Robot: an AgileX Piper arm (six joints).
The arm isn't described. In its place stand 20 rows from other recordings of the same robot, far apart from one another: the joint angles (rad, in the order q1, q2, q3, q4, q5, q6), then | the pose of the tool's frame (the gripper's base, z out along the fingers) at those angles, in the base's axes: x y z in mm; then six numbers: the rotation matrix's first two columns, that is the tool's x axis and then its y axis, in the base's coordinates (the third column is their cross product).
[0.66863 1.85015 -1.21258 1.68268 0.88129 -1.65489] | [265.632 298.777 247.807 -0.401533 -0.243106 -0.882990 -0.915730 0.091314 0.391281]
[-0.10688 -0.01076 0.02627 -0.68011 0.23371 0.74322] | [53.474 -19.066 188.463 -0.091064 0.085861 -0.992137 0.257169 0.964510 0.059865]
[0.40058 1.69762 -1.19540 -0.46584 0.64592 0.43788] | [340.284 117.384 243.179 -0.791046 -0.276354 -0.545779 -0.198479 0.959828 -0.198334]
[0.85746 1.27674 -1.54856 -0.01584 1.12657 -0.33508] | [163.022 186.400 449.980 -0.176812 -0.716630 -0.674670 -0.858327 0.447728 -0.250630]
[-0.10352 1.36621 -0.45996 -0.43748 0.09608 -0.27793] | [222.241 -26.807 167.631 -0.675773 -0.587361 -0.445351 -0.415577 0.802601 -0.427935]
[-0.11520 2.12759 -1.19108 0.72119 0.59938 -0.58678] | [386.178 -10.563 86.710 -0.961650 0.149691 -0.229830 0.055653 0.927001 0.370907]
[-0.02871 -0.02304 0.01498 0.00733 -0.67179 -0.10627] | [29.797 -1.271 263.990 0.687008 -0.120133 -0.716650 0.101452 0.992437 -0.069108]
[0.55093 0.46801 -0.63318 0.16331 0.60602 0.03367] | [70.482 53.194 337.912 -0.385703 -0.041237 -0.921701 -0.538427 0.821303 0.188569]
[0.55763 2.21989 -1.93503 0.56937 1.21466 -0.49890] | [373.327 287.015 220.278 -0.644774 -0.682522 -0.344138 -0.756586 0.505760 0.414468]
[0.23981 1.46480 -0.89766 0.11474 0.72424 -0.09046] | [264.419 71.761 227.025 -0.904529 -0.225640 -0.361820 -0.267413 0.961098 0.069151]
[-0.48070 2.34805 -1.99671 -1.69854 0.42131 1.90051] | [474.836 -289.257 235.879 -0.032845 0.211696 -0.976783 0.795111 0.597687 0.102800]
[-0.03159 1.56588 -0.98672 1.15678 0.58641 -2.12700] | [327.158 35.787 252.865 -0.049674 -0.743058 -0.667381 -0.762829 0.459544 -0.454876]
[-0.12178 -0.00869 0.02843 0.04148 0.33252 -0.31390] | [53.542 -5.312 174.185 -0.279461 -0.239045 -0.929924 0.033971 0.965445 -0.258385]
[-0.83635 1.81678 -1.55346 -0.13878 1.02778 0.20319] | [253.182 -296.474 281.002 -0.519038 0.768567 -0.374037 0.840860 0.537690 -0.061992]
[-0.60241 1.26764 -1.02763 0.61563 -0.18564 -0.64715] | [236.921 -174.697 387.553 -0.026375 -0.029717 -0.999210 0.650693 0.758301 -0.039728]
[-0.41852 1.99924 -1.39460 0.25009 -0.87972 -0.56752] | [418.055 -204.944 289.260 0.062880 -0.452407 -0.889592 0.639705 0.702442 -0.312014]
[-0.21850 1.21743 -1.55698 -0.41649 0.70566 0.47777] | [232.106 -75.995 504.659 -0.154977 0.185030 -0.970436 0.487559 0.868668 0.087764]
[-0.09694 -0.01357 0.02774 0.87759 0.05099 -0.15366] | [56.514 -1.911 201.679 0.068366 0.657818 -0.750068 0.016644 0.750970 0.660126]
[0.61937 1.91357 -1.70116 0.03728 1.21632 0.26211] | [326.706 236.835 277.933 -0.922423 -0.324292 -0.209691 -0.349240 0.932252 0.094544]
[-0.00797 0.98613 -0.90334 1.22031 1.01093 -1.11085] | [176.005 71.019 376.636 -0.372728 -0.083292 -0.924195 -0.755579 0.605407 0.250164]
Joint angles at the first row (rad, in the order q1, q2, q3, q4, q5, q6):
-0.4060, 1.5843, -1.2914, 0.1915, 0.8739, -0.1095
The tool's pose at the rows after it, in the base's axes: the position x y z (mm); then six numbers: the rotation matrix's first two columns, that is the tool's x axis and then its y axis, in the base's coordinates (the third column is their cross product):
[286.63 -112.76 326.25 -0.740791 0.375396 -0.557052 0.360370 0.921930 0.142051]
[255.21 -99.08 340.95 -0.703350 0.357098 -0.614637 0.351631 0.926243 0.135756]
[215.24 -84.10 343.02 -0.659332 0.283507 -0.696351 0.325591 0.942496 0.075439]
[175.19 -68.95 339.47 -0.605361 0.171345 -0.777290 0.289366 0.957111 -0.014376]
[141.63 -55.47 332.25 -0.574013 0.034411 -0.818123 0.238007 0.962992 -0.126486]
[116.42 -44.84 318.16 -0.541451 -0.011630 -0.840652 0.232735 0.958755 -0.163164]
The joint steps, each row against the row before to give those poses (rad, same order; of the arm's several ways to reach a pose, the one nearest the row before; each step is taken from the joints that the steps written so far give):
-0.0108, -0.1303, 0.0409, -0.0037, -0.0084, 0.0307
0.0000, -0.1388, 0.0874, 0.0000, -0.0193, -0.0043
0.0000, -0.1775, 0.1506, -0.0254, -0.0763, -0.0417
0.0000, -0.1882, 0.1517, -0.0254, -0.0835, -0.0703
-0.0001, -0.1649, 0.1176, -0.0159, -0.0397, -0.1046
0.0001, -0.1349, 0.1063, -0.0051, -0.0251, -0.0272

